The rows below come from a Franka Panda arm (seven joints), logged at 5 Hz.
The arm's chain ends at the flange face. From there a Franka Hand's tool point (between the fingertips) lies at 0.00 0.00 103.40 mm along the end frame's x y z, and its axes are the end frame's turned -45 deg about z.
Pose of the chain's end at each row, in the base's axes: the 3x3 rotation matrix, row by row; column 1 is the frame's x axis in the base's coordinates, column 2 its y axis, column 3 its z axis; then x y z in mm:
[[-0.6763, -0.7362, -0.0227], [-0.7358, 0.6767, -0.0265], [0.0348, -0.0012, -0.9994]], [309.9, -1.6, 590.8]
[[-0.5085, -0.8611, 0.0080], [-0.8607, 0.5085, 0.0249], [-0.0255, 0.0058, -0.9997]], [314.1, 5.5, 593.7]
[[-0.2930, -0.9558, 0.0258], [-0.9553, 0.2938, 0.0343], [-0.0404, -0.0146, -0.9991]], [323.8, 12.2, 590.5]
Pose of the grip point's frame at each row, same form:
[[0.0424, -0.9988, -0.0227], [-0.9988, -0.0418, -0.0265], [0.0255, 0.0238, -0.9994]], [307.6, -4.3, 487.5]
[[0.2493, -0.9685, 0.0080], [-0.9682, -0.2490, 0.0249], [-0.0221, -0.0139, -0.9997]], [314.9, 8.1, 490.3]
[[0.4687, -0.8830, 0.0258], [-0.8832, -0.4678, 0.0343], [-0.0182, -0.0389, -0.9991]], [326.5, 15.7, 487.2]

